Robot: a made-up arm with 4 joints. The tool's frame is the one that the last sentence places.
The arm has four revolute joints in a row. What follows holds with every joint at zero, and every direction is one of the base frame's.
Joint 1 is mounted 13.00 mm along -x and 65.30 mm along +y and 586.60 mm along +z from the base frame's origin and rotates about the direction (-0.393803, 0.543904, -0.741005).
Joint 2 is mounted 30.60 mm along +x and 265.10 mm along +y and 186.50 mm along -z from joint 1 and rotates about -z.
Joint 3 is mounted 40.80 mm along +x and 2.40 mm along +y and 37.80 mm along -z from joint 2 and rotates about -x.
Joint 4 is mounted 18.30 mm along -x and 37.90 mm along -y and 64.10 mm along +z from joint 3 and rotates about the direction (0.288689, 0.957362, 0.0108).
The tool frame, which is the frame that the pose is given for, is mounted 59.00 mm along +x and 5.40 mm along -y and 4.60 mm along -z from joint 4; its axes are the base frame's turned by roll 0.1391, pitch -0.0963 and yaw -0.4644 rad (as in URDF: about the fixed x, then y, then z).
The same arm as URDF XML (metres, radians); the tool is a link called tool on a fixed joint. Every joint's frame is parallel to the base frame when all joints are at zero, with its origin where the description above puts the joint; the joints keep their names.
<robot name="arm">
<joint name="joint 1" type="continuous"><parent link="base_link"/><child link="link1"/><origin xyz="-0.013 0.0653 0.5866" rpy="0 0 0"/><axis xyz="-0.393803 0.543904 -0.741005"/></joint>
<joint name="joint 2" type="continuous"><parent link="link1"/><child link="link2"/><origin xyz="0.0306 0.2651 -0.1865" rpy="0 0 0"/><axis xyz="0 0 -1"/></joint>
<joint name="joint 3" type="continuous"><parent link="link2"/><child link="link3"/><origin xyz="0.0408 0.0024 -0.0378" rpy="0 0 0"/><axis xyz="-1 0 0"/></joint>
<joint name="joint 4" type="continuous"><parent link="link3"/><child link="link4"/><origin xyz="-0.0183 -0.0379 0.0641" rpy="0 0 0"/><axis xyz="0.288689 0.957362 0.0108"/></joint>
<joint name="tool_fixed" type="fixed"><parent link="link4"/><child link="tool"/><origin xyz="0.059 -0.0054 -0.0046" rpy="0.1391 -0.0963 -0.4644"/></joint>
<link name="base_link"/>
<link name="link1"/>
<link name="link2"/>
<link name="link3"/>
<link name="link4"/>
<link name="tool"/>
</robot>

